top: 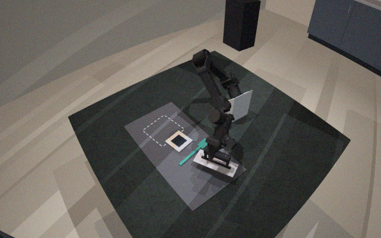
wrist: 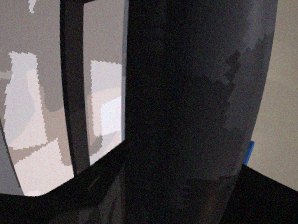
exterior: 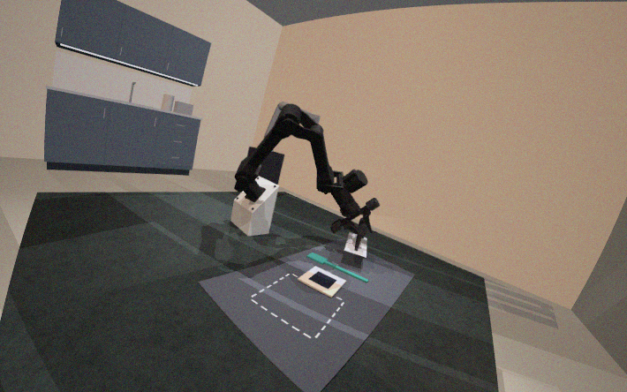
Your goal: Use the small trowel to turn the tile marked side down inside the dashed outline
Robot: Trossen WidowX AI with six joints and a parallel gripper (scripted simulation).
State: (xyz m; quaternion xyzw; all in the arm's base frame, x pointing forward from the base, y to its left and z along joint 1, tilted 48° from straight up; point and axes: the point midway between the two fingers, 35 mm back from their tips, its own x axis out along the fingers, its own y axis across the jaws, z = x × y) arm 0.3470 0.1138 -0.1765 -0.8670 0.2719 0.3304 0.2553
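The teal flat tool is 140 mm to the right of my gripper tip, 100 mm below it and 30 mm behind it. From my gripper tip the other things lie so: trowel 20 mm behind, 10 mm to the right, 10 mm below; grey mat 210 mm to the right, 120 mm below, 30 mm ahead; tile 240 mm to the right, 100 mm below, 10 mm ahead.
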